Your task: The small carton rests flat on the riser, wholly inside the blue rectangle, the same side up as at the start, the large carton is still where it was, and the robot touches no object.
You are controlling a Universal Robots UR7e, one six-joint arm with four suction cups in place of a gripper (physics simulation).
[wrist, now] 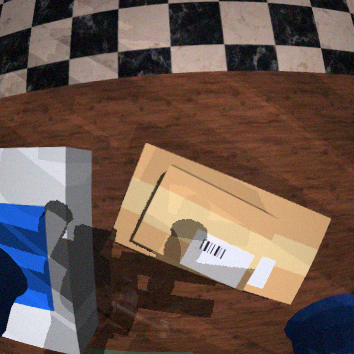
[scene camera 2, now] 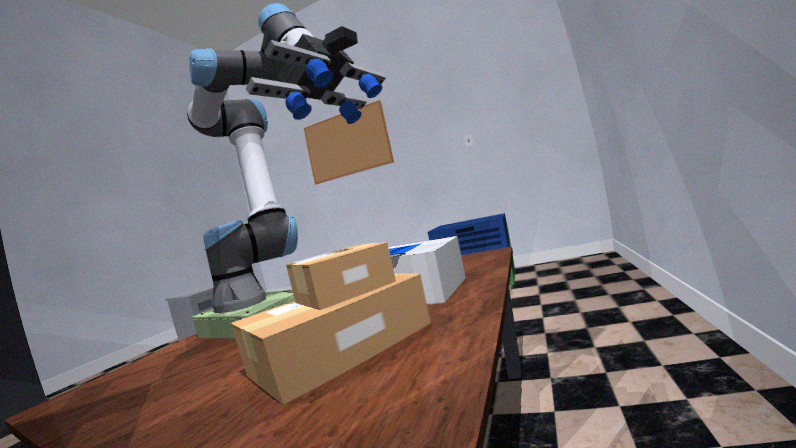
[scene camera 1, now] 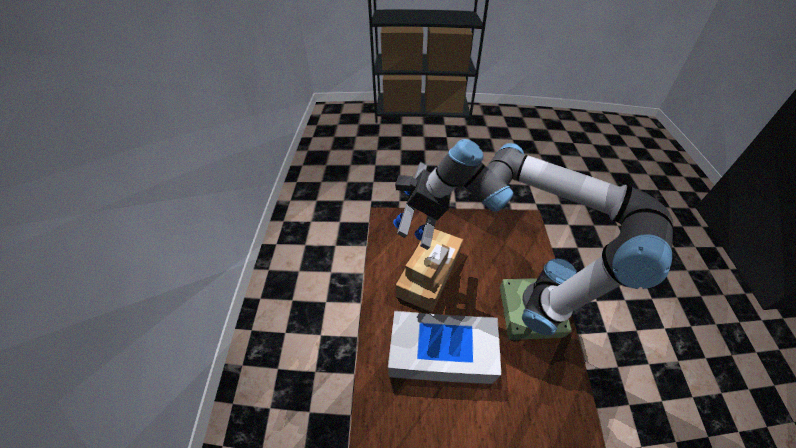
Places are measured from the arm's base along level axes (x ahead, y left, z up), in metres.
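Pixels of known places: end effector, tool point: (wrist: 163,242) (scene camera 2: 340,100) (scene camera 1: 414,212); arm's base, origin of the base link: (scene camera 2: 240,304).
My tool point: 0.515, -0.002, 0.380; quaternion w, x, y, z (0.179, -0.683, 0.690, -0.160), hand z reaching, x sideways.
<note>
For each thing: its middle in the pictures, then the offset to it from my tool point, as dx, dy, dz. Level surfaces: height alone.
- small carton, body centre: (wrist: 206,225) (scene camera 2: 340,273) (scene camera 1: 427,261) -0.053, -0.038, -0.304
- large carton, body centre: (wrist: 221,224) (scene camera 2: 335,325) (scene camera 1: 430,267) -0.064, -0.069, -0.391
- white riser, body centre: (wrist: 32,247) (scene camera 2: 388,274) (scene camera 1: 443,348) -0.168, +0.256, -0.380
- wooden table, its level: dz -0.440
The small carton (scene camera 1: 424,265) (scene camera 2: 328,284) (wrist: 210,210) lies flat on top of the large carton (scene camera 1: 414,292) (scene camera 2: 309,347) (wrist: 306,240), with its barcode label facing up. The large carton rests on the table. The white riser (scene camera 1: 403,345) (scene camera 2: 440,269) (wrist: 30,172) stands apart beside them; its blue rectangle (scene camera 1: 445,333) (scene camera 2: 405,248) (wrist: 31,296) has no carton on it, and gripper shadows fall across it. My gripper (scene camera 1: 411,214) (scene camera 2: 334,93) is open, tilted and clear above the cartons, its four blue cups holding nothing. One cup (wrist: 325,325) shows at the wrist view's lower right.
The arm's green base block (scene camera 1: 515,300) (scene camera 2: 214,327) stands on the wooden table (scene camera 1: 473,411) (scene camera 2: 389,400) (wrist: 215,105). A blue box (scene camera 2: 480,236) is beyond the riser. A shelf rack (scene camera 1: 426,18) with brown boxes stands at the far wall.
</note>
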